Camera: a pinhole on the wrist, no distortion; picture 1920 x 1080 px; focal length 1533.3 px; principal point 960.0 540.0 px. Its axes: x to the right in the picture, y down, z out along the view. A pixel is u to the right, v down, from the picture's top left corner.
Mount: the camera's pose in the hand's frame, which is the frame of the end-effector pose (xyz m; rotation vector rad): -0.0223 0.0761 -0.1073 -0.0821 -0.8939 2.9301
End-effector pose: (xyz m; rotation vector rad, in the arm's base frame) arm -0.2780 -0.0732 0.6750 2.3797 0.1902 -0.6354
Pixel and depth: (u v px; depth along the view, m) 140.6 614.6 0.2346
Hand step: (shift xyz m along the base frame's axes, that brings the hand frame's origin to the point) 0.0187 0.0019 -0.1396
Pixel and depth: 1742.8 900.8 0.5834
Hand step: -0.5346 0.0842 -0.2010
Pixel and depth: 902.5 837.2 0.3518
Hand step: -0.1433 0.0447 -0.1779
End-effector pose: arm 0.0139 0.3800 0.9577 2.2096 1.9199 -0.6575
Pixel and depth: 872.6 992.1 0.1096
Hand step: -0.0060 -0.0083 0.0435
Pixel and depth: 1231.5 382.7 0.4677
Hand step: -0.2147 -0.2165 -0.1925
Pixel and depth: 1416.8 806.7 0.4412
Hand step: -0.2795 -0.2149 -0.0724
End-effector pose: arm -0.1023 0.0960 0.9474 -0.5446 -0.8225 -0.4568
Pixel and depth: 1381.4 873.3 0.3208
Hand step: -0.2350 -0.0219 -0.0008
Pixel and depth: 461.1 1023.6 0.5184
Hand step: -0.2806 -0.1510 0.3075
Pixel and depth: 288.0 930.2 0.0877
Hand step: 0.0337 -0.0253 -0.0208
